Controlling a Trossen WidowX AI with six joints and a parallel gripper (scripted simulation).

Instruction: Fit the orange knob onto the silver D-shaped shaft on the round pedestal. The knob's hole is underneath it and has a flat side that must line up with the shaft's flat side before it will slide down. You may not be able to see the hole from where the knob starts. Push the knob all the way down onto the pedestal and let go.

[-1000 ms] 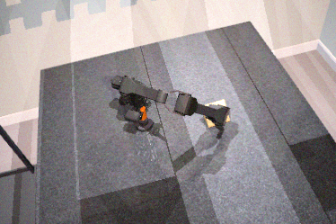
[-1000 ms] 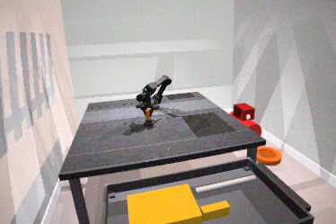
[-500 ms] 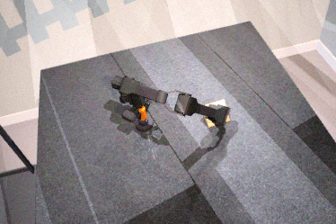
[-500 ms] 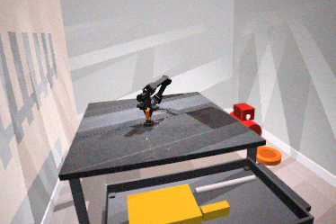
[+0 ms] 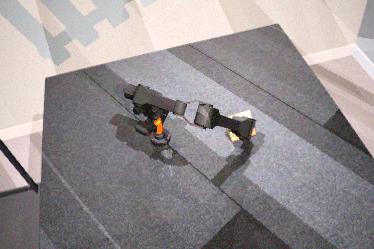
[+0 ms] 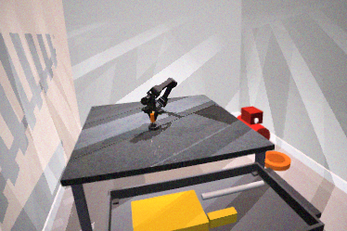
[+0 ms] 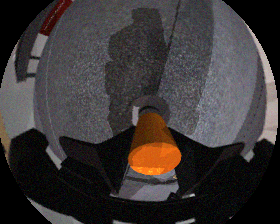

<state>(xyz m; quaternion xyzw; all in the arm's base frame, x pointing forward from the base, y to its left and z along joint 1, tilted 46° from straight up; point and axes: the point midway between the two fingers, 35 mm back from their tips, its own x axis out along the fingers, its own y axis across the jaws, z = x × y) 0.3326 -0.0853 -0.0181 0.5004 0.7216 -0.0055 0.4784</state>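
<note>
Now: gripper tip 30 mm below the orange knob. Round my gripper tip: dark round pedestal 40 mm below.
</note>
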